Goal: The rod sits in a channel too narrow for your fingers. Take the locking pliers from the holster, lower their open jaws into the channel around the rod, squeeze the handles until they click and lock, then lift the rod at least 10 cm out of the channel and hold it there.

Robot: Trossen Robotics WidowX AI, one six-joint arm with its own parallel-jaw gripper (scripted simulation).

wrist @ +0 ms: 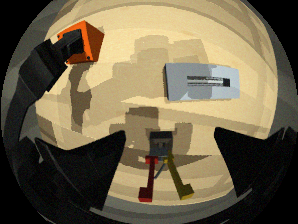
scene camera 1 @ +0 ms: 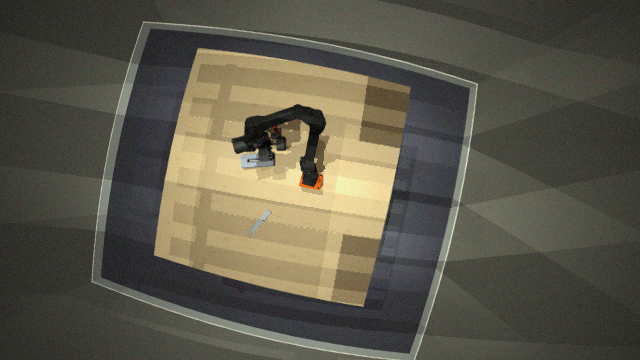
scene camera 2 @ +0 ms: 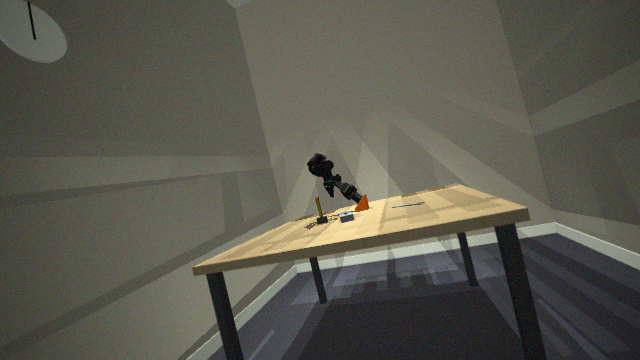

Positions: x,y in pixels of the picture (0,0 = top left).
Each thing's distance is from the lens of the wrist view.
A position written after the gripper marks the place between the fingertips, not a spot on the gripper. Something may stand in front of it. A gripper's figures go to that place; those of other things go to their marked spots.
gripper (wrist: pixel 173 134): 0.10 m
grey channel block (wrist: pixel 177 74): 0.19 m
